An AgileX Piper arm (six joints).
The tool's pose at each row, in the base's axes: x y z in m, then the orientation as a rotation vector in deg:
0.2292, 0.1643, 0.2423, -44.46, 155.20, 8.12
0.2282, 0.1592, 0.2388, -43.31, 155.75, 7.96
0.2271, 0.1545, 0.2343, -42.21, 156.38, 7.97
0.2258, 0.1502, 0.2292, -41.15, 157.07, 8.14
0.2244, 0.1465, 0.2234, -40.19, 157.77, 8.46
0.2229, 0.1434, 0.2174, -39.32, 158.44, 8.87
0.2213, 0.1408, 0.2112, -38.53, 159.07, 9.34
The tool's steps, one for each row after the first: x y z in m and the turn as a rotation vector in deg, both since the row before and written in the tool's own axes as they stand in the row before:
0.0045, -0.0038, 0.0021, 0.20, 0.23, 0.86
0.0046, -0.0035, 0.0031, 0.06, 0.30, 0.86
0.0047, -0.0031, 0.0037, -0.07, 0.35, 0.86
0.0047, -0.0026, 0.0045, -0.19, 0.38, 0.81
0.0045, -0.0021, 0.0048, -0.26, 0.37, 0.75
0.0044, -0.0017, 0.0051, -0.31, 0.35, 0.70

